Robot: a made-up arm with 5 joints.
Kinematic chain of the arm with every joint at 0, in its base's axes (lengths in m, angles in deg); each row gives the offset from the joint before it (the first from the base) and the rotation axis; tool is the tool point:
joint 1: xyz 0 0 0.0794 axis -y
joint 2: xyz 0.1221 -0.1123 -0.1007 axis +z
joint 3: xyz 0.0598 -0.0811 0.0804 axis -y
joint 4: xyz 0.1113 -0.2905 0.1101 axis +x
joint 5: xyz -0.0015 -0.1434 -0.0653 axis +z
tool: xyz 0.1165 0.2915 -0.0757
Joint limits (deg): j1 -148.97..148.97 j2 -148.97..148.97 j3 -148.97..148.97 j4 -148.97..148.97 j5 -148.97..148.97
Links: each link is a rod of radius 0.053 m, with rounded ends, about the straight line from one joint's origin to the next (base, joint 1, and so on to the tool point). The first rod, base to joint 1, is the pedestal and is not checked.
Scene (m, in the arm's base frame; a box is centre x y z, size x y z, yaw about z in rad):
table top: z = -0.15
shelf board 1: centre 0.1 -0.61 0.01 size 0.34 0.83 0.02 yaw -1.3
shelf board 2: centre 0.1 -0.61 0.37 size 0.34 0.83 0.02 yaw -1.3
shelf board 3: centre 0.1 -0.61 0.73 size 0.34 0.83 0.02 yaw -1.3
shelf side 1: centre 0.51 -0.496 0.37 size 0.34 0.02 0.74 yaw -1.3
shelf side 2: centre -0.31 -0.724 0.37 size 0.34 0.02 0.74 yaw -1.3
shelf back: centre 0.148 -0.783 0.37 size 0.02 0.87 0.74 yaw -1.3
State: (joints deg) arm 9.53 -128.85 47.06 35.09 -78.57
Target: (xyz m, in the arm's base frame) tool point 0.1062 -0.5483 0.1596
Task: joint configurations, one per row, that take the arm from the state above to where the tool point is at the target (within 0.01 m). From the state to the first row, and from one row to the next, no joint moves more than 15 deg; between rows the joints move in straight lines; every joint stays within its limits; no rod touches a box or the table.
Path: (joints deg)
1: 3.84 -116.01 40.84 35.31 -67.81
2: -1.86 -103.17 34.63 35.54 -57.04
3: -7.55 -90.33 28.41 35.76 -46.28
4: -13.25 -77.49 22.20 35.98 -35.51
5: -18.94 -64.65 15.98 36.20 -24.75

